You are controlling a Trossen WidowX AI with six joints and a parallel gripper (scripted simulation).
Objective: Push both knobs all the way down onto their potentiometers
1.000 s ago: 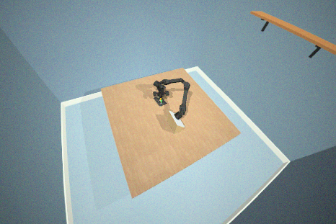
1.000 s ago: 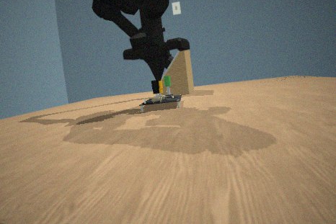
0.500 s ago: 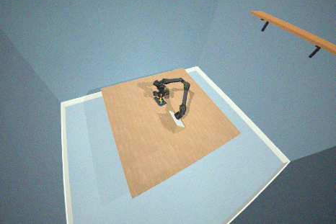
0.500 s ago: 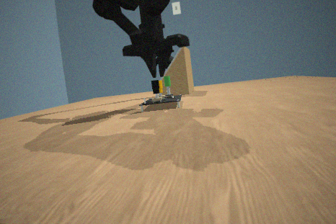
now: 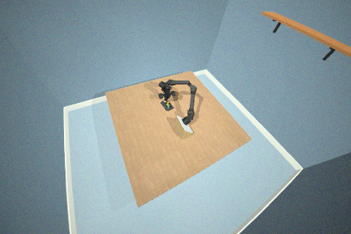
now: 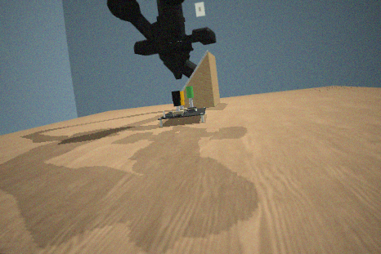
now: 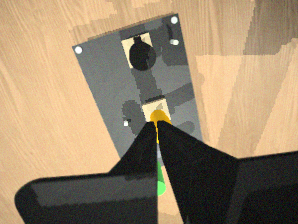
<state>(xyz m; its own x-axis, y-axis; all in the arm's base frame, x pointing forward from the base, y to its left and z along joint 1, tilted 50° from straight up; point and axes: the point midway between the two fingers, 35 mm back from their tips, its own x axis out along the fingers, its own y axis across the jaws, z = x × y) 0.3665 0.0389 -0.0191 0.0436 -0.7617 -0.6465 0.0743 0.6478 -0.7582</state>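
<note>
Right now the black knob is 4 cm below my gripper tip and 4 cm ahead of it. The rest, counted from my gripper tip: yellow knob 5 cm below, 2 cm behind, 1 cm to the right.
</note>
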